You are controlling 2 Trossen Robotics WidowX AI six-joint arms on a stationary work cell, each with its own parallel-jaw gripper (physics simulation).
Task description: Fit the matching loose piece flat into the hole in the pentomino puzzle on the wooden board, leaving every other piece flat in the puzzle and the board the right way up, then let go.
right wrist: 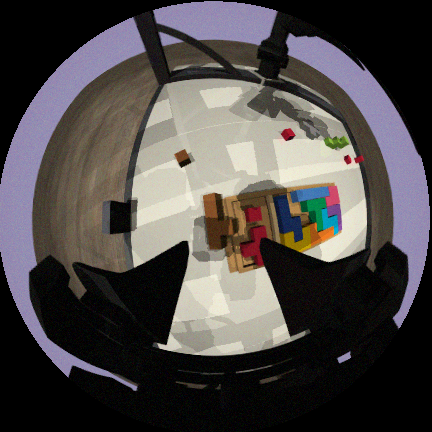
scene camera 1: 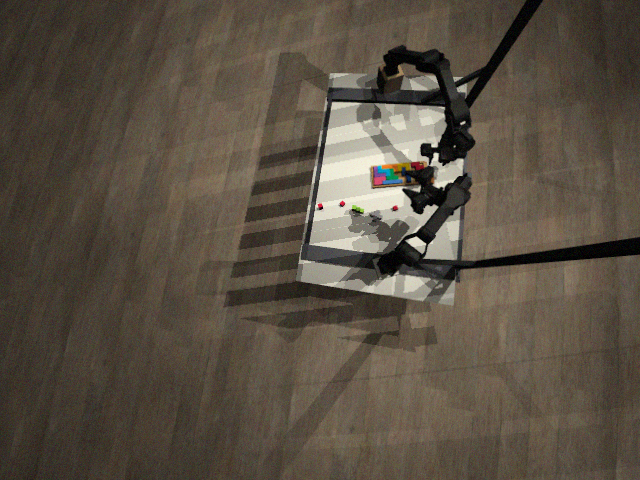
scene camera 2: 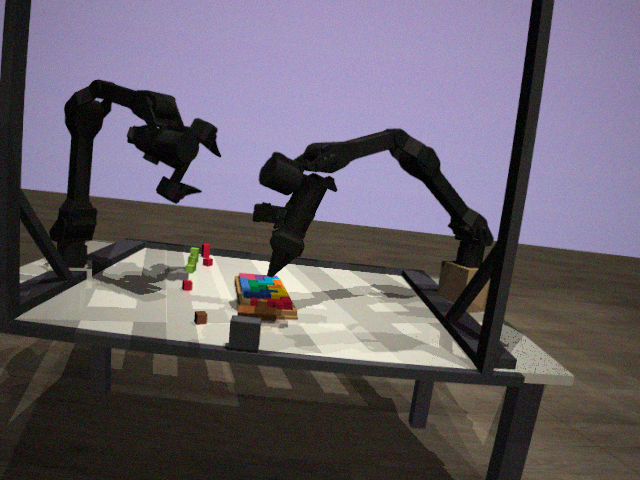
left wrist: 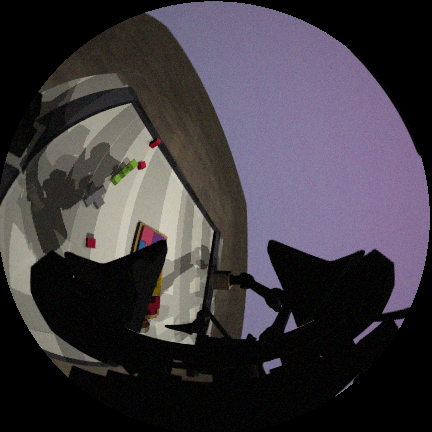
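Seen in the pictures: left gripper, between the fingertips: (scene camera 1: pixel 403 180) (scene camera 2: pixel 210 173) (left wrist: pixel 218 245); right gripper, between the fingertips: (right wrist: pixel 224 244) (scene camera 1: pixel 435 165) (scene camera 2: pixel 270 272) (left wrist: pixel 163 335); left arm's base, origin of its link: (right wrist: pixel 266 74) (scene camera 1: pixel 385 266) (scene camera 2: pixel 70 264); right arm's base, origin of its link: (scene camera 1: pixel 391 70) (scene camera 2: pixel 469 265) (left wrist: pixel 230 279).
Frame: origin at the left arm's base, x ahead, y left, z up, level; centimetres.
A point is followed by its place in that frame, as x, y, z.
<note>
The wooden puzzle board (scene camera 1: pixel 385 186) {38.7, -12.9, -1.0} (scene camera 2: pixel 293 315) {44.6, -35.9, -1.8} (right wrist: pixel 233 264) {44.1, -35.9, -1.9} lies with its coloured pieces up. In the right wrist view, bare wood shows between its dark blue piece (right wrist: pixel 287 215) {40.5, -25.1, 0.1} and green piece (right wrist: pixel 316 207) {42.1, -17.8, 0.1}. A grey plus-shaped piece (scene camera 1: pixel 375 215) {25.5, -3.3, -0.4} (left wrist: pixel 95 196) {25.7, -4.1, -0.4} lies loose in shadow, beside a lime green piece (scene camera 1: pixel 357 209) {30.7, 4.5, 1.6} (scene camera 2: pixel 192 259) {30.7, 3.1, 1.0} (left wrist: pixel 124 172) {30.9, 3.4, 1.6} (right wrist: pixel 336 143) {31.6, 3.3, 0.6}. A brown piece (right wrist: pixel 215 220) {36.4, -35.7, 0.2} sits at the board's tray end. My right gripper (scene camera 2: pixel 268 274) {38.3, -36.0, 7.7} (right wrist: pixel 224 244) {38.3, -36.0, 7.7} is partly open, empty, near the board. My left gripper (scene camera 2: pixel 210 173) {29.8, -13.5, 25.3} (left wrist: pixel 218 245) {29.8, -13.5, 25.3} is wide open, empty, high above the table.
Red pieces (right wrist: pixel 253 214) {37.9, -30.4, 0.1} lie in the board's tray section. A loose red cube (scene camera 1: pixel 394 208) {26.1, -13.2, -0.4} (scene camera 2: pixel 187 284) {26.1, -14.9, -0.9} (left wrist: pixel 90 242) {26.2, -13.9, -0.4} (right wrist: pixel 288 134) {26.9, -14.7, -0.5} and a brown cube (scene camera 2: pixel 200 317) {24.5, -37.3, -1.0} (right wrist: pixel 182 157) {25.3, -36.3, -0.4} lie apart from the board. A dark block (scene camera 2: pixel 245 333) {28.9, -51.6, 1.1} (right wrist: pixel 120 217) {29.7, -49.4, 0.9} stands at the table's edge.
</note>
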